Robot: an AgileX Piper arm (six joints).
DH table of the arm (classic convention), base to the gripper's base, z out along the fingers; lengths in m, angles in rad. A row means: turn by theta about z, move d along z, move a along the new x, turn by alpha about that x. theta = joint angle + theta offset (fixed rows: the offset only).
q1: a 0; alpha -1.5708; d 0.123; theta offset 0
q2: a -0.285; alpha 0; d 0; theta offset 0.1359
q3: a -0.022; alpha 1.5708; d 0; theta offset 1.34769
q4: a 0; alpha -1.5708; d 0.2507; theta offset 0
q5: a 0; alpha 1.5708; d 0; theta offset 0
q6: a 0; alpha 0; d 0.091; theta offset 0
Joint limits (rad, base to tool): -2.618..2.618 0..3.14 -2.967..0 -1.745..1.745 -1.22..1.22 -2.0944..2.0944
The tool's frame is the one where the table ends.
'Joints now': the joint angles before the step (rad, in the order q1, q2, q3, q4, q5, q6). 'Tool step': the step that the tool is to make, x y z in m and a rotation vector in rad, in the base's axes. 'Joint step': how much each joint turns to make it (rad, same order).
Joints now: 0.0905 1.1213 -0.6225 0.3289 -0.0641 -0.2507
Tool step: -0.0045 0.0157 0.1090 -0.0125 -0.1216 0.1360
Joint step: 0.0333 -0.0652 -0.3576 -0.0448 0.3178 -0.0011
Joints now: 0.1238 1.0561 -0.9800 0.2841 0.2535 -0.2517
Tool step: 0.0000 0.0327 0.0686 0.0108 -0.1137 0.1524
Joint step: 0.1267 0.0612 -0.2751 -0.0126 0.1038 0.0054
